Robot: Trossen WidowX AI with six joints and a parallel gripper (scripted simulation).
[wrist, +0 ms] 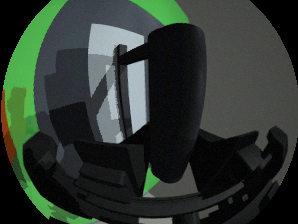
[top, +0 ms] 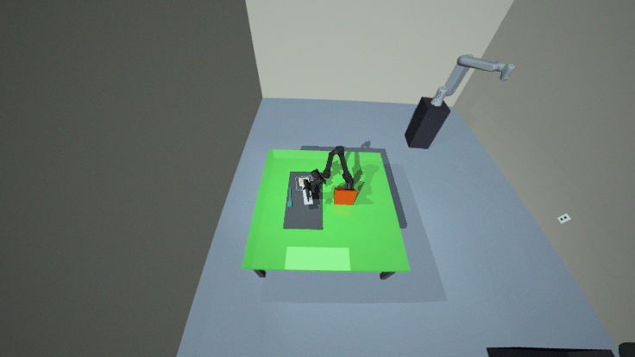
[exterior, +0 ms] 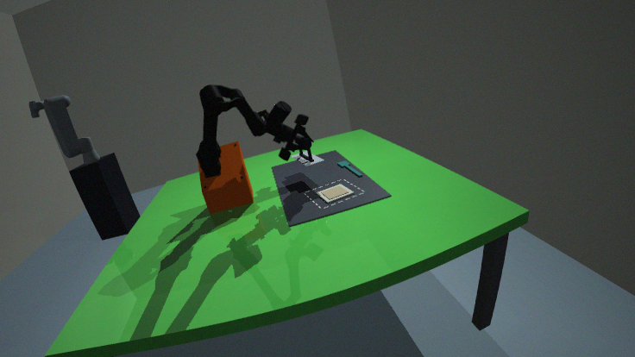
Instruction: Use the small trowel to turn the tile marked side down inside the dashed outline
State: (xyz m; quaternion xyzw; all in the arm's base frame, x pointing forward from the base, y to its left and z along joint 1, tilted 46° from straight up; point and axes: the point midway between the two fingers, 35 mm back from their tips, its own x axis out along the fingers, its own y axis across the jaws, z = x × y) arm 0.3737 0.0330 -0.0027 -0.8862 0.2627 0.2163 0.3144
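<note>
The dark mat is 1 cm to the right of my gripper tip and 16 cm below it. Round my gripper tip: teal t-shaped tool (14 cm ahead, 2 cm to the left, 13 cm below); small trowel (2 cm behind, 1 cm to the right, 1 cm below); tile (2 cm ahead, 20 cm to the right, 13 cm below).
</note>
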